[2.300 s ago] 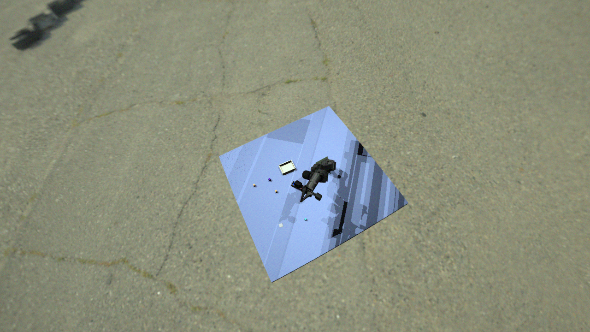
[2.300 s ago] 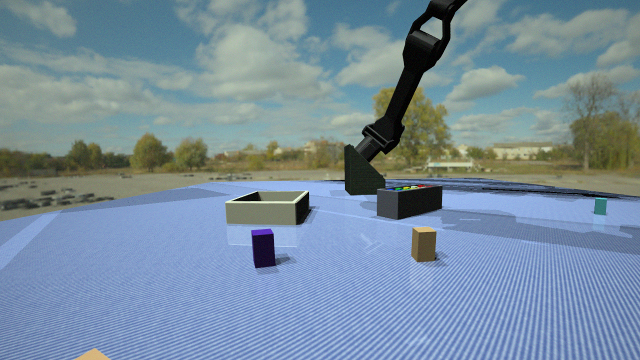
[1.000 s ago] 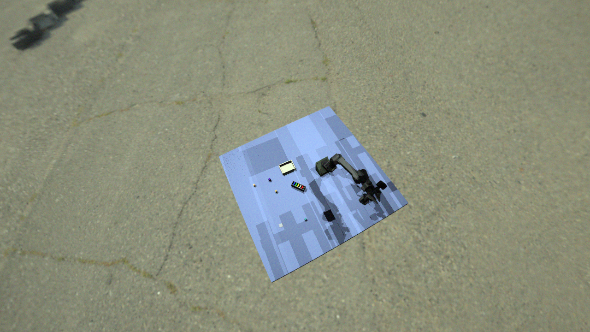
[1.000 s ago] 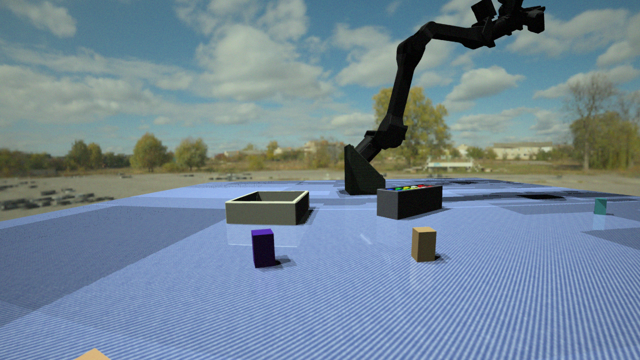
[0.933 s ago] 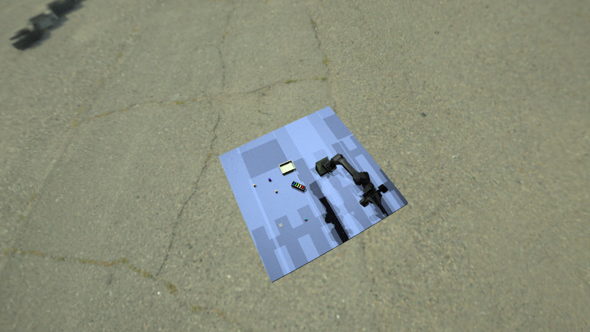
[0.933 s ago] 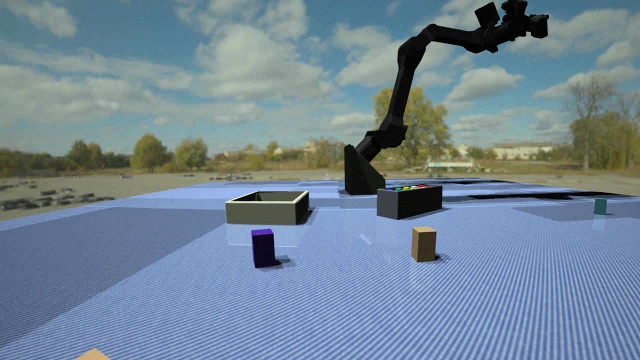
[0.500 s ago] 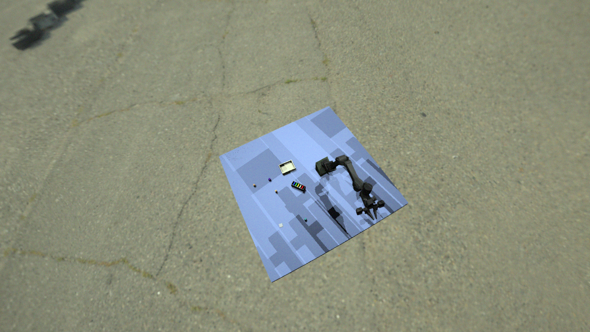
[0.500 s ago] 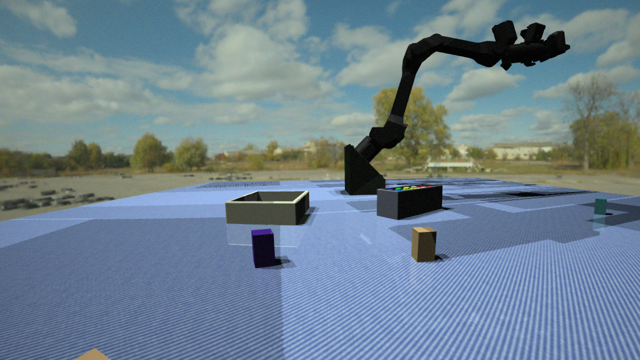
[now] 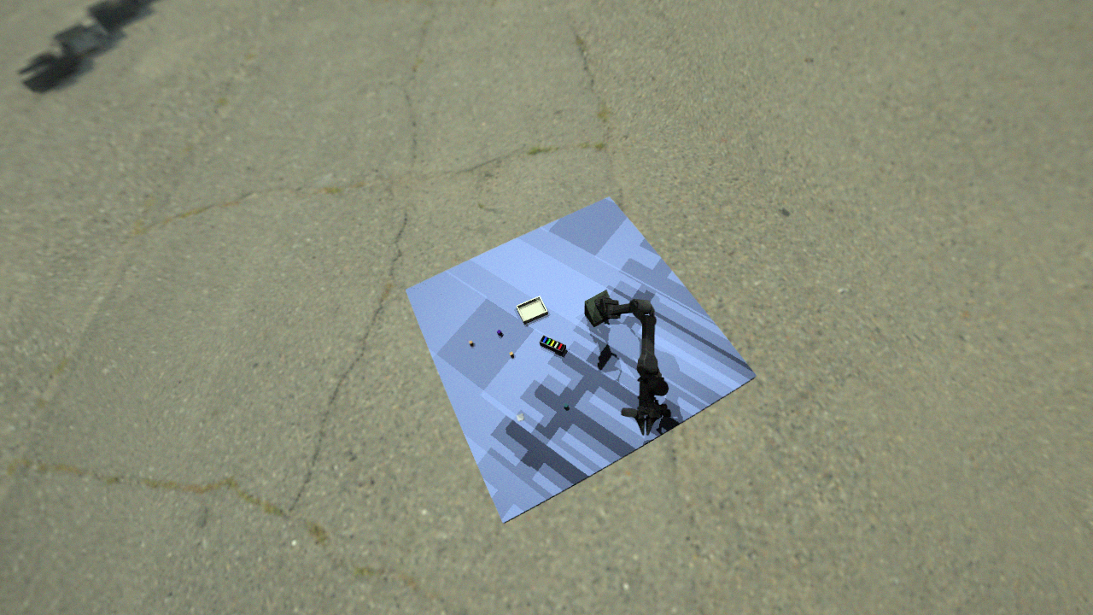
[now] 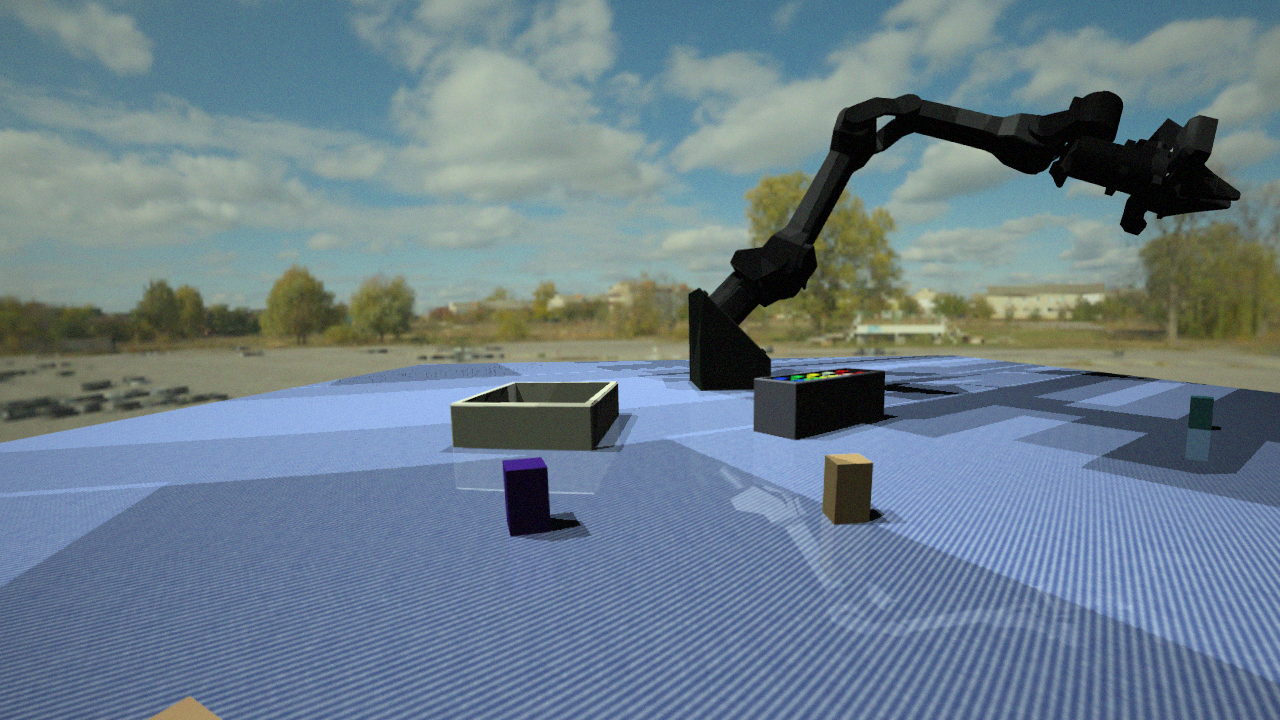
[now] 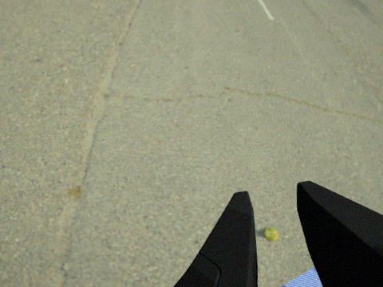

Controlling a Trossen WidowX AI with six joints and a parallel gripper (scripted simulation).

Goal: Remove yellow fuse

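My gripper tip is now 60 mm short of the yellow fuse, 610 mm to the left of it and 210 mm above it. From my gripper tip the other things lie so: teal block 170 mm ahead, 320 mm to the right, 220 mm below; then pale fuse 50 mm ahead, 590 mm to the right, 210 mm below; then red fuse 40 mm ahead, 570 mm to the right, 210 mm below.
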